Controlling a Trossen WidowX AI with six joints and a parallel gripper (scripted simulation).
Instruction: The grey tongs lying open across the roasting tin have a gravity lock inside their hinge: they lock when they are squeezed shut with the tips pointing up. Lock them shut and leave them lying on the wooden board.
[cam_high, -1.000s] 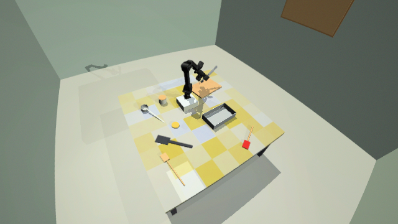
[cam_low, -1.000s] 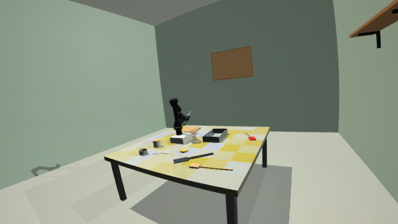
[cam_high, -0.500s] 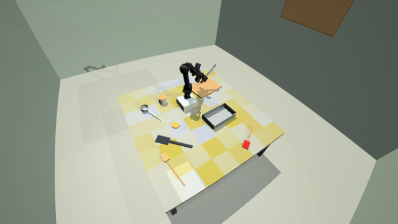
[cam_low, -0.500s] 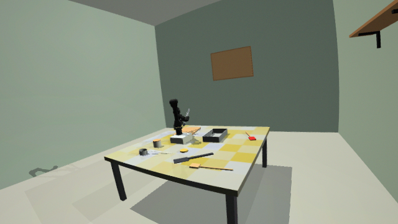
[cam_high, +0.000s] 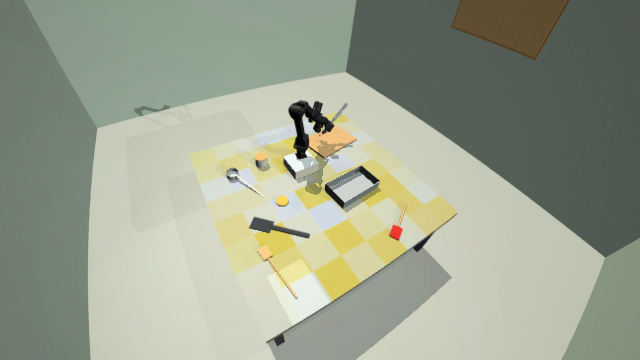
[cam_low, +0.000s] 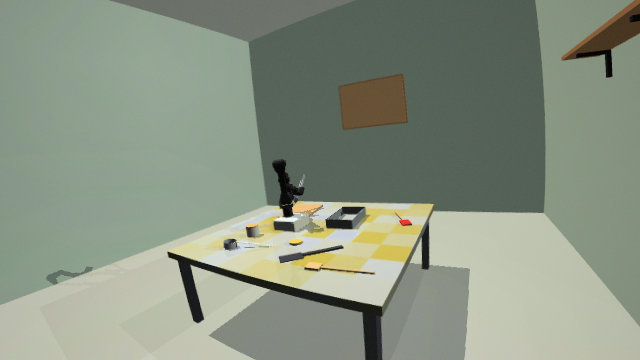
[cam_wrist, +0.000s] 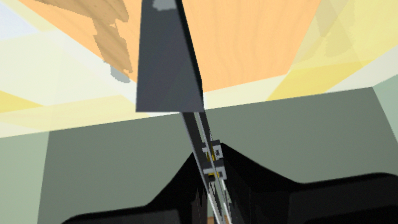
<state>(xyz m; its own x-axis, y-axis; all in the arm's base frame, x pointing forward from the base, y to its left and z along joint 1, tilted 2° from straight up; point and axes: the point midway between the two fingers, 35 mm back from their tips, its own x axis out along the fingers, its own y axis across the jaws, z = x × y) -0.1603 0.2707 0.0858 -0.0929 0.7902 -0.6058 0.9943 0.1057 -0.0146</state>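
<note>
My gripper tip is now 130 mm above the wooden board. Round my gripper tip: red spatula 820 mm ahead, 50 mm to the left, 130 mm below; yellow disc 440 mm ahead, 520 mm to the right, 130 mm below; roasting tin 490 mm ahead, 80 mm to the right, 110 mm below.
</note>
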